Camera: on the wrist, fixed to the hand. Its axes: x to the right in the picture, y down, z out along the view.
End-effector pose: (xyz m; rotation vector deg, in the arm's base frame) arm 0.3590 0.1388 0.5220 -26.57 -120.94 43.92
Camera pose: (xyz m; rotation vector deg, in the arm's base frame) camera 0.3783 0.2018 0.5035 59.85 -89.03 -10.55
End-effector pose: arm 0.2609 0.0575 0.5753 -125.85 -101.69 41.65
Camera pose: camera 0.3290 0.0592 0.5689 -16.76 -140.23 5.02
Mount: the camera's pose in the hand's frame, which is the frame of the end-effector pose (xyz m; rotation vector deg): 0.0131 0.0604 -0.0293 3.02 12.47 -90.95
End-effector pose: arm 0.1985 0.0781 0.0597 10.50 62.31 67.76
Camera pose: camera 0.1365 0.1027 0.0749 -39.75 58.41 -15.54
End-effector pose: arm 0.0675 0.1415 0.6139 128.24 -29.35 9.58
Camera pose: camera 0.0557 0.1241 0.6790 114.71 79.68 -22.84
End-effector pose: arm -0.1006 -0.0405 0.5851 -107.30 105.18 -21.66
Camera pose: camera -0.1666 -0.0565 0.5766 -166.14 0.04 -62.55
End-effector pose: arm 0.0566 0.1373 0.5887 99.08 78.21 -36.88
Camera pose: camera 0.1152 0.1645 0.6112 22.32 158.51 -73.24
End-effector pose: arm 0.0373 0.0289 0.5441 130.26 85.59 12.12
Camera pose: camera 0.0836 0.0275 0.5945 30.64 162.71 -4.38
